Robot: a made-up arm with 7 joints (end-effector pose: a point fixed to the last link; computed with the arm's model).
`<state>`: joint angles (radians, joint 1 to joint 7).
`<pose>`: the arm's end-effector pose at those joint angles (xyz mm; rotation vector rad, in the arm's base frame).
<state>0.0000 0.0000 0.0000 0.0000 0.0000 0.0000 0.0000</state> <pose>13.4 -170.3 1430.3 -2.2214 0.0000 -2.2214</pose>
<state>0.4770 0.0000 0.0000 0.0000 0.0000 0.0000 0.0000</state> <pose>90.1 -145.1 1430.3 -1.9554 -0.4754 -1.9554</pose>
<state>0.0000 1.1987 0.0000 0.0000 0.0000 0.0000 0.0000</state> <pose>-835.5 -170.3 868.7 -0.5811 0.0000 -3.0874</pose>
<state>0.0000 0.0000 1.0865 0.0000 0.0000 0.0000 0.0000</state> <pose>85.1 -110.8 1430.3 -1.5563 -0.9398 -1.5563</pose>
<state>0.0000 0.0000 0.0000 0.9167 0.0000 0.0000 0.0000</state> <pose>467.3 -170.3 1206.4 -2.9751 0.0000 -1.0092</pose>
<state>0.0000 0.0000 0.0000 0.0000 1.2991 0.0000 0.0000</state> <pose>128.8 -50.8 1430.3 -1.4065 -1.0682 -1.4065</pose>
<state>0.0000 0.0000 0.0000 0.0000 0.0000 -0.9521 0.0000</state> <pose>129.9 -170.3 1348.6 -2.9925 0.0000 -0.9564</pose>
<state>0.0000 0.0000 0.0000 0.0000 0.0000 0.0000 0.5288</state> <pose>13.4 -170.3 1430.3 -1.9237 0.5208 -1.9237</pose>
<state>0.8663 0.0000 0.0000 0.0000 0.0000 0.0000 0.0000</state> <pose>138.4 -100.1 1430.3 -1.7064 -0.7891 -1.7064</pose>
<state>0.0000 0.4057 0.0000 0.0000 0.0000 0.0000 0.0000</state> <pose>-343.7 -170.3 1362.4 -1.7284 0.0000 -2.6234</pose>
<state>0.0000 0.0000 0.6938 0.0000 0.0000 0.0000 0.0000</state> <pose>67.3 -141.1 1430.3 -1.8196 -0.6578 -1.8196</pose>
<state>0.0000 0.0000 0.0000 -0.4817 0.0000 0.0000 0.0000</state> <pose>-251.5 -170.3 1365.2 -1.6274 0.0000 -2.6872</pose>
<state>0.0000 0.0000 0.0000 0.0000 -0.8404 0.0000 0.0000</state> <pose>-94.7 -140.8 1430.3 1.7236 -0.7701 1.7236</pose>
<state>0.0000 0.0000 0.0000 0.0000 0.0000 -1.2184 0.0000</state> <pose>144.0 -170.3 1309.9 -3.0929 0.0000 -0.5507</pose>
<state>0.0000 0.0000 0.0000 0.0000 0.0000 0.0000 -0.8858</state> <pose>13.4 -170.3 1430.3 1.6933 0.8032 1.6933</pose>
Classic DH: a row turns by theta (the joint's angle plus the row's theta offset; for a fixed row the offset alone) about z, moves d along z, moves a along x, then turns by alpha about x. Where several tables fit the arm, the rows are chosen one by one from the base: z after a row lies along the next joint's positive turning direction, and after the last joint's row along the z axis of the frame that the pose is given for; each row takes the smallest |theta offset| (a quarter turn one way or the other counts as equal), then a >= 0, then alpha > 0; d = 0 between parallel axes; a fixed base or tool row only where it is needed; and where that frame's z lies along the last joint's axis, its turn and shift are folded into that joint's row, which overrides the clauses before.
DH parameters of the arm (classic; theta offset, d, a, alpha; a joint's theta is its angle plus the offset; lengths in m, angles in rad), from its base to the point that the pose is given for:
joint 1: 0 0.5282 0 1.5708
joint 2: 0 0.0812 0 -1.5708
joint 3: 0 0.3302 0.0135 -1.5708
joint 4: 0 0.0466 -0.0211 1.5708
joint 5: 0 0.4181 0 1.5708
joint 6: 1.5708 0.1357 0.1538 1.5708
joint 7: 0 0.021 0 0

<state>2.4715 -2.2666 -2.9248 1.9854 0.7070 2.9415 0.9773</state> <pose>-220.6 235.3 605.9 1.2984 -1.1134 -1.5457</pose>
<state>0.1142 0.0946 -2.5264 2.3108 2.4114 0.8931 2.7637</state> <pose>-153.4 -339.5 371.7 1.5213 -0.9729 0.2625</pose>
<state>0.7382 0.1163 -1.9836 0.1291 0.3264 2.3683 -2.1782</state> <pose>-128.6 -114.3 1174.9 -0.4479 -0.5120 -0.0130</pose>
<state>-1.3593 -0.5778 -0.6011 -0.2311 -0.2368 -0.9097 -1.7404</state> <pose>-79.9 -407.3 1271.2 2.7072 -0.4017 -0.7111</pose>
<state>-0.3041 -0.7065 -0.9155 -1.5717 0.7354 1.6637 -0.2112</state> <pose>-52.0 171.9 988.8 -0.6659 1.5489 2.4859</pose>
